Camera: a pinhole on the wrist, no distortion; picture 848 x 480 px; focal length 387.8 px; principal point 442.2 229.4 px. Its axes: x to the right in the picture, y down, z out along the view. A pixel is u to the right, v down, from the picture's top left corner.
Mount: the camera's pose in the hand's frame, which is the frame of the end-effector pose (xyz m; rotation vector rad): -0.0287 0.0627 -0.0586 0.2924 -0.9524 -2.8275
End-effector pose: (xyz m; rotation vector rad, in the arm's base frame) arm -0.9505 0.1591 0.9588 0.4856 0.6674 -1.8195
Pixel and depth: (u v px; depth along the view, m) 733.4 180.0 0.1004
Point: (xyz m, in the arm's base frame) -0.7991 0.2180 1.0133
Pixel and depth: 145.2 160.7 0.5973
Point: -0.4928 -0.4486 0.9773
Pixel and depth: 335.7 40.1 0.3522
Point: -0.5438 -0.0105 0.9823
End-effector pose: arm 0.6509 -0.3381 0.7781 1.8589 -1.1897 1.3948
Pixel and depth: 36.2 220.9 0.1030
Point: 0.5446 -0.4535 0.8020
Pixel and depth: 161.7 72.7 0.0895
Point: 0.5144 -0.4145 0.7746
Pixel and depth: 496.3 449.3 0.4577
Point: 0.7527 -0.6972 0.4539
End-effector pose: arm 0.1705 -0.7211 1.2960 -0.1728 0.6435 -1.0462
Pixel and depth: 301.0 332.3 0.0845
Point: 0.2544 -0.6605 1.2803
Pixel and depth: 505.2 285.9 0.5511
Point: 0.5503 -0.4352 1.5921
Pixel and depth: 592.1 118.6 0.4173
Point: 0.4465 -0.3180 1.3963
